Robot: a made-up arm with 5 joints.
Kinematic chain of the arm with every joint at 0, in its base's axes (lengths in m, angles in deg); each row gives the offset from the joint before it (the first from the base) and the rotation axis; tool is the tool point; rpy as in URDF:
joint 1: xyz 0 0 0.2 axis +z
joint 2: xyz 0 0 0 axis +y
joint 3: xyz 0.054 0 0.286 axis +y
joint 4: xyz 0.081 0 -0.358 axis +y
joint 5: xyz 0.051 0 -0.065 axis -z
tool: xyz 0 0 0 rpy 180 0 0
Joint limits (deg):
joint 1: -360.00..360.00
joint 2: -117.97..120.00
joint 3: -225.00..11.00
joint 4: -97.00..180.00
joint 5: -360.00..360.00
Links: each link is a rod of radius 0.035 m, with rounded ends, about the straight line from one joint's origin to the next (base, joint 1, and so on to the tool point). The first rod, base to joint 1, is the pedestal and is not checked.
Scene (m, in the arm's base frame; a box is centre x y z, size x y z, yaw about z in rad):
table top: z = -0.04
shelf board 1: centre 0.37 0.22 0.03 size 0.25 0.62 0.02 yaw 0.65
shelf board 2: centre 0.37 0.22 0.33 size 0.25 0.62 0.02 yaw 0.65
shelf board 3: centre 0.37 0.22 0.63 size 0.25 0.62 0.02 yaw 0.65
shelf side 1: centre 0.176 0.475 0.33 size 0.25 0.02 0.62 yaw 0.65
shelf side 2: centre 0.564 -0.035 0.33 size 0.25 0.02 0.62 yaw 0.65
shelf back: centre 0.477 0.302 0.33 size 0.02 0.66 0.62 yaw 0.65
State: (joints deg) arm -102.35 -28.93 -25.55 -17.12 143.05
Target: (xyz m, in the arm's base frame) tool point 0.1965 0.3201 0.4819
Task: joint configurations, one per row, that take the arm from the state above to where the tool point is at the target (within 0.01 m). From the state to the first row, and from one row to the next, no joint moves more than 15 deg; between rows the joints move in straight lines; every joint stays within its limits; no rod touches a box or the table.
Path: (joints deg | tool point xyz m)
1: -87.73 -28.29 -27.55 -17.05 143.05 | 0.0131 -0.3306 0.3731
2: -73.11 -27.65 -29.55 -16.98 143.05 | 0.0977 -0.3218 0.3839
3: -58.49 -27.02 -31.55 -16.90 143.05 | 0.1785 -0.2912 0.3948
4: -43.88 -26.38 -33.55 -16.83 143.05 | 0.2499 -0.2403 0.4057
5: -29.26 -25.74 -35.55 -16.76 143.05 | 0.3066 -0.1718 0.4166
6: -14.64 -25.10 -37.55 -16.69 143.05 | 0.3445 -0.0900 0.4275
7: -0.02 -24.46 -39.56 -16.62 143.05 | 0.3605 -0.0001 0.4384
8: 14.60 -23.83 -41.56 -16.55 143.05 | 0.3528 0.0919 0.4494
9: 29.22 -23.19 -43.56 -16.47 143.05 | 0.3216 0.1799 0.4602
10: 43.84 -22.55 -45.56 -16.40 143.05 | 0.2684 0.2578 0.4711
11: 58.46 -21.91 -47.56 -16.33 143.05 | 0.1965 0.3201 0.4819

